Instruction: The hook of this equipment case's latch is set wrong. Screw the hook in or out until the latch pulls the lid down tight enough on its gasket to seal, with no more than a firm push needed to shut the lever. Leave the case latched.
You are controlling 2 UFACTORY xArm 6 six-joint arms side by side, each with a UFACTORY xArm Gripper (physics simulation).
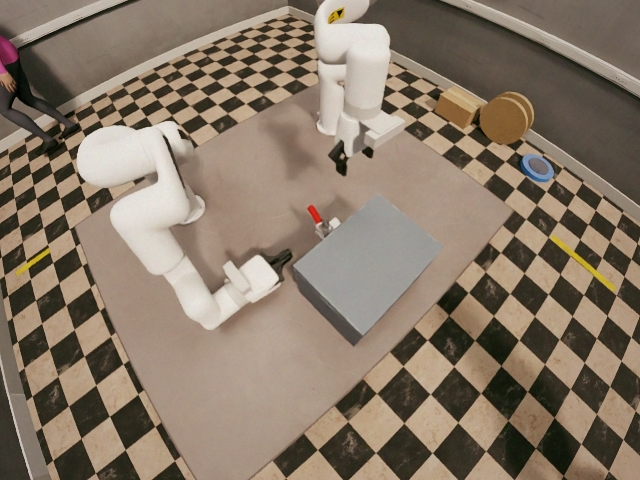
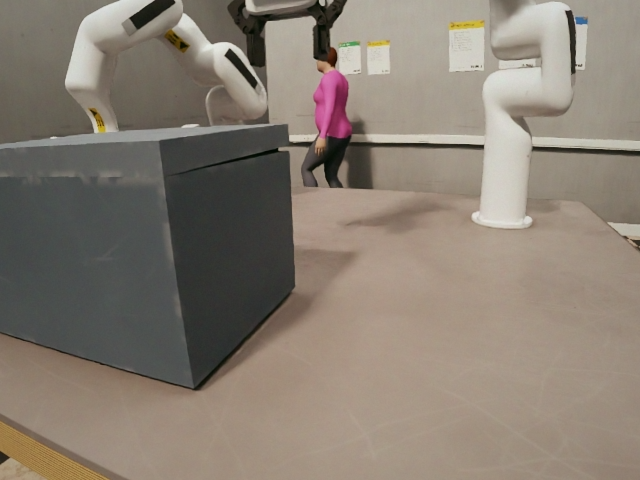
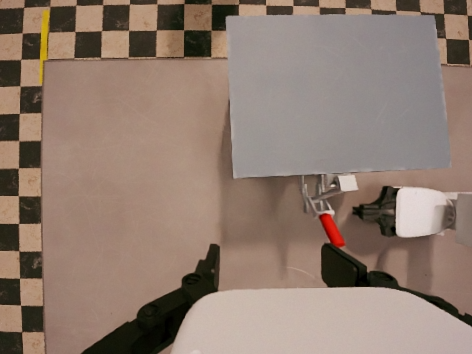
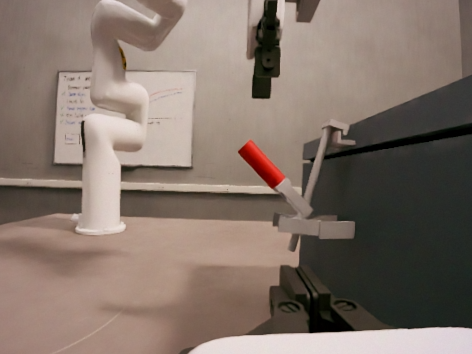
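Where they show: left gripper, fingertip midpoint: (image 1: 354, 163) (image 2: 288, 63) (image 3: 270, 261) (image 4: 263, 88); right gripper, fingertip midpoint: (image 1: 290, 252) (image 3: 356, 211) (image 4: 292, 289); left arm's base, link origin: (image 1: 331, 126) (image 2: 501, 221) (image 4: 100, 230).
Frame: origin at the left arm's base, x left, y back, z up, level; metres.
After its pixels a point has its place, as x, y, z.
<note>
The grey case (image 1: 367, 263) @(-0.375, -0.634, 0.208) (image 2: 232, 222) @(-0.202, -0.630, 0.127) (image 3: 340, 95) @(-0.354, -0.620, 0.208) (image 4: 400, 210) @(-0.452, -0.528, 0.135) is shut, with a thin dark gap under its lid. Its latch lever (image 1: 314, 213) @(-0.384, -0.432, 0.177) (image 3: 332, 230) @(-0.379, -0.431, 0.178) (image 4: 261, 163) @(-0.391, -0.430, 0.169) has a red grip, tilted up and away from the case. The hook (image 1: 334, 223) @(-0.374, -0.505, 0.211) (image 3: 348, 183) @(-0.372, -0.503, 0.212) (image 4: 336, 126) @(-0.383, -0.502, 0.207) is up at the lid's catch; whether they touch is unclear. My left gripper (image 1: 355, 159) @(-0.258, -0.431, 0.288) (image 2: 288, 56) @(-0.258, -0.431, 0.288) (image 3: 270, 261) @(-0.258, -0.431, 0.288) (image 4: 263, 88) @(-0.258, -0.431, 0.288) is open, above and in front of the latch. My right gripper (image 1: 288, 254) @(-0.484, -0.450, 0.089) (image 3: 356, 211) @(-0.484, -0.450, 0.089) (image 4: 292, 289) @(-0.484, -0.450, 0.089) is shut and empty, beside the latch, not touching it.
The case stands on a brown table (image 1: 248, 392) @(-0.789, -0.691, 0.000) (image 2: 439, 335) @(-0.030, -0.530, 0.000) (image 3: 130, 175) @(0.041, -0.477, 0.000) (image 4: 150, 285) @(-0.301, -0.281, 0.000). The right arm (image 1: 201, 289) @(-0.728, -0.454, 0.188) reaches in low beside the case front. A person in pink (image 2: 334, 103) stands beyond the table. Boxes (image 1: 457, 107) lie on the floor.
</note>
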